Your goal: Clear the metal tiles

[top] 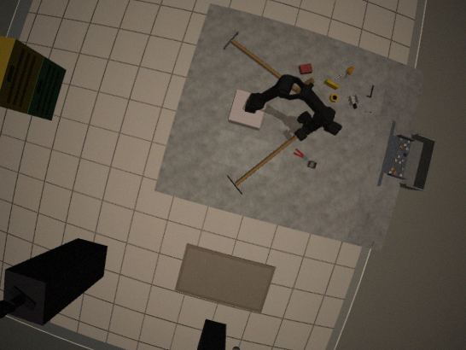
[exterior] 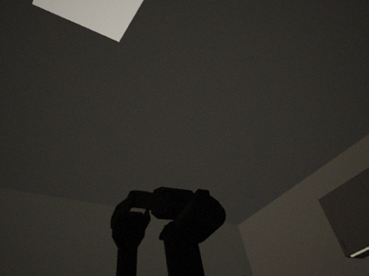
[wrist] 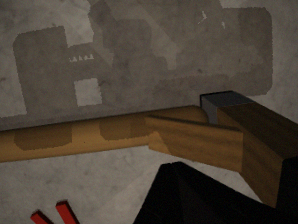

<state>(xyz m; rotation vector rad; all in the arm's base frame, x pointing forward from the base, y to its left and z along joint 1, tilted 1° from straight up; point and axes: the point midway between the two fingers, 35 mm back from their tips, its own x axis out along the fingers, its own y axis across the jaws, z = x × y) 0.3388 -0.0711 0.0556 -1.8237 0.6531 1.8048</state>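
The long scraper lies 150 mm behind my gripper tip, 180 mm to the right of it and 20 mm below it. Also, from my gripper tip: yellow ring 180 mm ahead, 270 mm to the left, 70 mm below; then brown block 20 mm behind, 320 mm to the left, 60 mm below; then small box 110 mm ahead, 180 mm to the right, 70 mm below.
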